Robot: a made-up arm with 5 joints.
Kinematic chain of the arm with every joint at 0, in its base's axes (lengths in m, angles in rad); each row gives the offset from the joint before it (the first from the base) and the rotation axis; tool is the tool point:
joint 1: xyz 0 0 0.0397 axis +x
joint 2: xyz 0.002 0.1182 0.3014 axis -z
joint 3: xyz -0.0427 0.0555 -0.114 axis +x
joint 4: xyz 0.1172 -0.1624 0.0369 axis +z
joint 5: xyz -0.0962 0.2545 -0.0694 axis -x
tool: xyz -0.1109 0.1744 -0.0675
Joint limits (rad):
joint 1: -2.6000..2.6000
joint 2: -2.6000..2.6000
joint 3: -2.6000..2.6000
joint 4: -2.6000..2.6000
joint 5: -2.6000..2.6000
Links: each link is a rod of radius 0.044 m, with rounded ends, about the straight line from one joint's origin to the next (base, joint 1, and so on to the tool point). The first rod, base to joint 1, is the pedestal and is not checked.
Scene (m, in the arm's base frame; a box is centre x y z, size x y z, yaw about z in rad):
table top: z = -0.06
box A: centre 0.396 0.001 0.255 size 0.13 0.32 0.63 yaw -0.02
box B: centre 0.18 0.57 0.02 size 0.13 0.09 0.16 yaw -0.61
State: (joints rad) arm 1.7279 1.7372 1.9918 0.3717 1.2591
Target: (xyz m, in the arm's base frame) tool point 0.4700 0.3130 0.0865
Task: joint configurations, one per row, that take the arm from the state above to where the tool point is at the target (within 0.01 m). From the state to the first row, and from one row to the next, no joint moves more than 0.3 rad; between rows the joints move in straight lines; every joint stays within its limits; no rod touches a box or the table.
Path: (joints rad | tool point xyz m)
1: 1.7012 1.7020 1.9576 0.4348 0.9784 | 0.2784 -0.3252 0.3216
2: 1.6745 1.6668 1.9235 0.4979 0.6976 | 0.2523 -0.3307 0.3747
3: 1.6479 1.6316 1.8893 0.5610 0.4169 | 0.2152 -0.3219 0.4284
4: 1.6212 1.5964 1.8551 0.6242 0.1361 | 0.1685 -0.2979 0.4772
5: 1.5945 1.5612 1.8210 0.6873 -0.1446 | 0.1150 -0.2596 0.5157
6: 1.5678 1.5260 1.7868 0.7504 -0.4254 | 0.0579 -0.2093 0.5393
7: 1.5411 1.4908 1.7527 0.8135 -0.7061 | 0.0012 -0.1506 0.5447
8: 1.5144 1.4556 1.7185 0.8766 -0.9869 | -0.0510 -0.0882 0.5308
9: 1.3323 1.4867 1.7865 1.0296 -0.7101 | 0.0195 0.0596 0.5629
10: 1.1502 1.5177 1.8546 1.1827 -0.4332 | 0.1076 0.2068 0.5350
11: 0.9680 1.5488 1.9226 1.3357 -0.1564 | 0.2065 0.3236 0.4504
12: 0.7859 1.5799 1.9907 1.4888 0.1205 | 0.3071 0.3851 0.3278
13: 0.6038 1.6110 2.0587 1.6418 0.3973 | 0.3984 0.3798 0.1962
14: 0.4217 1.6420 2.1268 1.7949 0.6741 | 0.4700 0.3130 0.0865

